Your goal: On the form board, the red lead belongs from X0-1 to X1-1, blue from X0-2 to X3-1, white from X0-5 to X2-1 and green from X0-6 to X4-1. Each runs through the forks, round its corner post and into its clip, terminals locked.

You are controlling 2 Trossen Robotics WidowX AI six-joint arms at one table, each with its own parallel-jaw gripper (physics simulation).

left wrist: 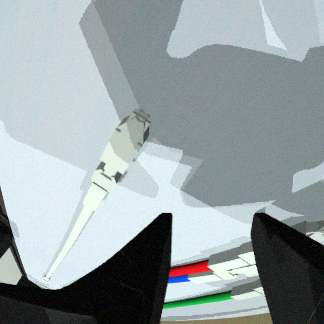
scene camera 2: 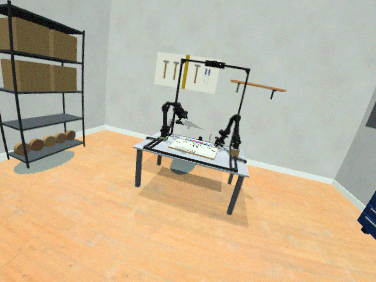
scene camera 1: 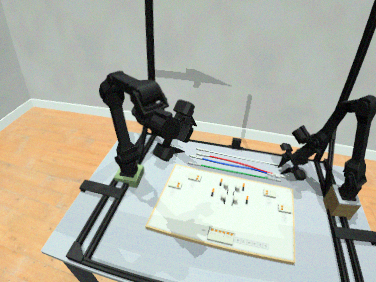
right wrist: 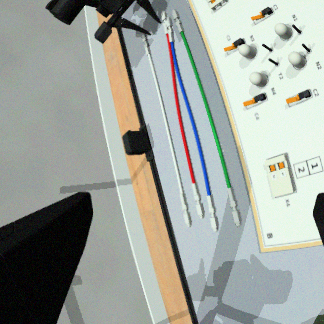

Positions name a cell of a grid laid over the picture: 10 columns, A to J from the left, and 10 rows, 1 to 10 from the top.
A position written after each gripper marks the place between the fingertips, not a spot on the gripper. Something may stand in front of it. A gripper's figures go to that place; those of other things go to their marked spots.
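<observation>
The right gripper (scene camera 1: F5) is 770 mm from the lens, and there's also a form board (scene camera 1: E8), which is 900 mm from the lens.
</observation>
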